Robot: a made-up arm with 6 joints. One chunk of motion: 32 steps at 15 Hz.
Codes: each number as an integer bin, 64 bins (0 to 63) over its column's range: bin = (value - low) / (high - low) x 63, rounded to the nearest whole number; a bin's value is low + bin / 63 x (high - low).
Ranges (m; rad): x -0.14..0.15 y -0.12..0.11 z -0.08..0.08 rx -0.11..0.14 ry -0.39..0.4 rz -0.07..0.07
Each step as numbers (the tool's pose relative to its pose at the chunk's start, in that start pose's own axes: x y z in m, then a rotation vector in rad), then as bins.
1 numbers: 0.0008 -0.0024 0.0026 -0.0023 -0.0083 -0.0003
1 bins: 31 32 33 27 30 31
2 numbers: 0.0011 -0.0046 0.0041 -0.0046 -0.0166 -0.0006
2 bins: 31 32 33 27 30 31
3 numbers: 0.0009 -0.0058 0.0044 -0.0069 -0.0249 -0.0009
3 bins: 31 31 33 26 29 31
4 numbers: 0.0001 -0.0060 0.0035 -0.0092 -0.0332 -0.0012
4 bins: 30 31 33 25 28 31
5 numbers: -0.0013 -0.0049 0.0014 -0.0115 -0.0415 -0.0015
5 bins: 30 32 32 25 28 31
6 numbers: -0.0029 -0.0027 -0.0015 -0.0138 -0.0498 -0.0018
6 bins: 30 32 31 24 27 31
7 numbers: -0.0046 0.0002 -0.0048 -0.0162 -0.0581 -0.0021
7 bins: 29 33 30 24 26 31
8 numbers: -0.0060 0.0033 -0.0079 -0.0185 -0.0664 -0.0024
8 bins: 29 34 28 23 26 30
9 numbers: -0.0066 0.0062 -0.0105 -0.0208 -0.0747 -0.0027
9 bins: 29 35 27 22 25 30
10 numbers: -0.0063 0.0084 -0.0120 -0.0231 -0.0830 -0.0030
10 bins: 29 35 27 22 24 30
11 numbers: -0.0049 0.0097 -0.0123 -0.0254 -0.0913 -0.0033
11 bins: 29 36 27 21 24 30
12 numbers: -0.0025 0.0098 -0.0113 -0.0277 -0.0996 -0.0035
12 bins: 30 36 27 21 23 30
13 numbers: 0.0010 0.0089 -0.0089 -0.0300 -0.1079 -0.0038
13 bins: 31 35 28 20 22 30
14 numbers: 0.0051 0.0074 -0.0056 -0.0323 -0.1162 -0.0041
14 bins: 32 35 29 20 22 30
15 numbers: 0.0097 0.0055 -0.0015 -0.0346 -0.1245 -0.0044
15 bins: 33 34 31 19 21 30
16 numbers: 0.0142 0.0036 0.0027 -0.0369 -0.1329 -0.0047
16 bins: 33 34 33 18 21 29
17 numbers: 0.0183 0.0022 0.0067 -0.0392 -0.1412 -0.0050
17 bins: 34 33 34 18 20 29
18 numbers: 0.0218 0.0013 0.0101 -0.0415 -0.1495 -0.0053
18 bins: 35 33 35 17 19 29
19 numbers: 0.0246 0.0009 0.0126 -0.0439 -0.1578 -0.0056
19 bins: 36 33 36 17 19 29
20 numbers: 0.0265 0.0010 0.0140 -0.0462 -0.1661 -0.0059
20 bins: 36 33 37 16 18 29
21 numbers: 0.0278 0.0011 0.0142 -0.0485 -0.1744 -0.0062
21 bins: 36 33 37 15 17 29
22 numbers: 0.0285 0.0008 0.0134 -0.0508 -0.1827 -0.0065
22 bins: 37 33 37 15 17 29
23 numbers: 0.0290 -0.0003 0.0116 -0.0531 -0.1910 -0.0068
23 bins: 37 33 36 14 16 28
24 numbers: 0.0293 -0.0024 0.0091 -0.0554 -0.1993 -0.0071
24 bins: 37 32 35 14 15 28
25 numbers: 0.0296 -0.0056 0.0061 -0.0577 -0.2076 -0.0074
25 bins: 37 31 34 13 15 28
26 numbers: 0.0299 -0.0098 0.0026 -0.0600 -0.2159 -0.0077
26 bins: 37 30 33 13 14 28
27 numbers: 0.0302 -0.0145 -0.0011 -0.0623 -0.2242 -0.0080
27 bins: 37 29 31 12 13 28
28 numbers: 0.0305 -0.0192 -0.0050 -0.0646 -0.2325 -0.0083
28 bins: 37 28 30 11 13 28
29 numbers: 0.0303 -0.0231 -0.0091 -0.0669 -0.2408 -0.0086
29 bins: 37 27 28 11 12 28
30 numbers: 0.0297 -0.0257 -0.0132 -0.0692 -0.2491 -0.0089
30 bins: 37 26 26 10 11 27
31 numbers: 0.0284 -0.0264 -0.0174 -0.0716 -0.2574 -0.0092
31 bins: 37 26 25 10 11 27
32 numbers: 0.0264 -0.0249 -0.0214 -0.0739 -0.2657 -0.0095
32 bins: 36 26 23 9 10 27
